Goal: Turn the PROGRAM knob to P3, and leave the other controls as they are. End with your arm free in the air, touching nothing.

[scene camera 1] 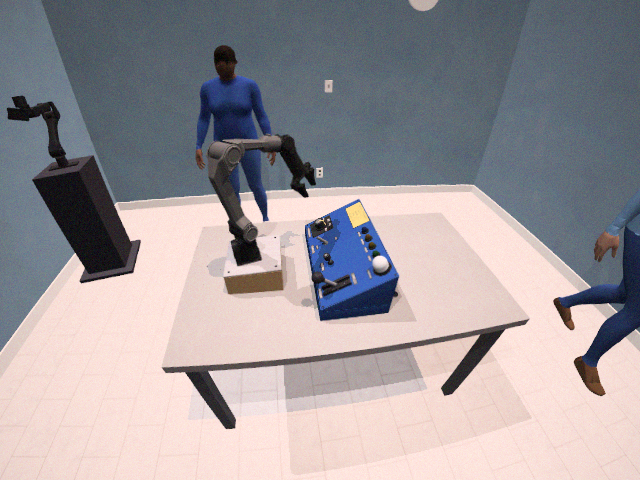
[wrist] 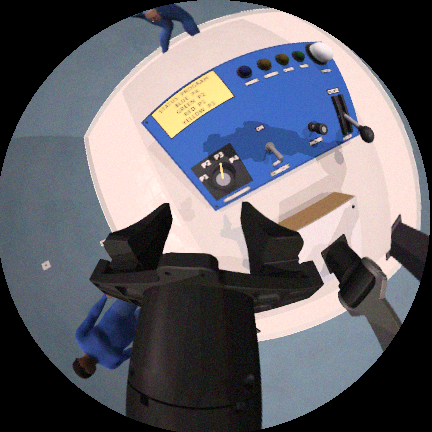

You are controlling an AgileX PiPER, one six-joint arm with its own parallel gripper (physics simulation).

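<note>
The PROGRAM knob (scene camera 1: 320, 224) (wrist: 223, 177) sits on a black plate at the corner of the blue control panel (scene camera 1: 343, 253) (wrist: 280, 100). In the wrist view its yellow pointer line points at the P3 label (wrist: 218, 156). My gripper (scene camera 1: 306, 187) (wrist: 205, 210) is open and empty, in the air above and apart from the panel. The CHECK toggle switch (wrist: 275, 151) leans toward its OFF side. The MODE knob (wrist: 318, 128) and the black-balled lever (scene camera 1: 317, 277) (wrist: 366, 133) stand farther along the panel.
A yellow status note (scene camera 1: 357, 214) (wrist: 192, 104), several coloured lamps and a white dome (scene camera 1: 380, 264) (wrist: 321, 52) are on the panel. The panel stands on the table (scene camera 1: 248, 330), beside my arm's base box (scene camera 1: 254, 281). A person in blue (scene camera 1: 232, 103) stands behind the table, another at the right.
</note>
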